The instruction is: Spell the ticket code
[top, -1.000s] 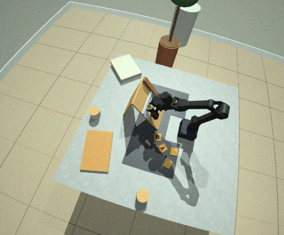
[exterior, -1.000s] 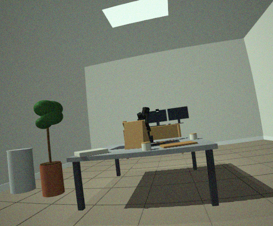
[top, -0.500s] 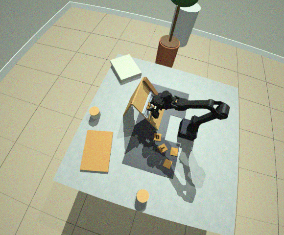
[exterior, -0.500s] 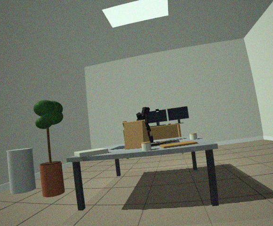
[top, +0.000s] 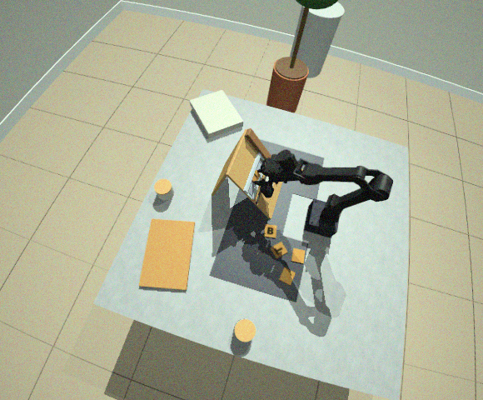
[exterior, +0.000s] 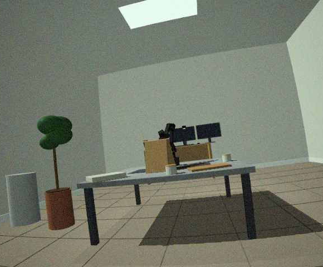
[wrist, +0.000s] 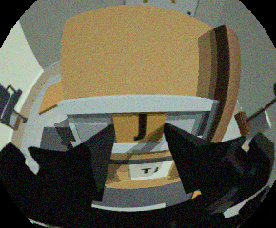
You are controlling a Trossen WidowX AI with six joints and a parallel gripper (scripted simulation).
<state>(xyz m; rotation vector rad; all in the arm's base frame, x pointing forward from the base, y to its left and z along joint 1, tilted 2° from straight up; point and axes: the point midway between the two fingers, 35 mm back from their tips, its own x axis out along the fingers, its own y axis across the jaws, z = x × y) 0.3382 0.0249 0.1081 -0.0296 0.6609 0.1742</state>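
Now: gripper tip 6 cm past the ticket, 3 cm to the left of it and 9 cm above it. From my gripper tip the other things lie so: flat orange panel (18 cm ahead, 44 cm to the left, 16 cm below); dark mat (17 cm behind, 1 cm to the left, 17 cm below); letter tile (right at my gripper tip).
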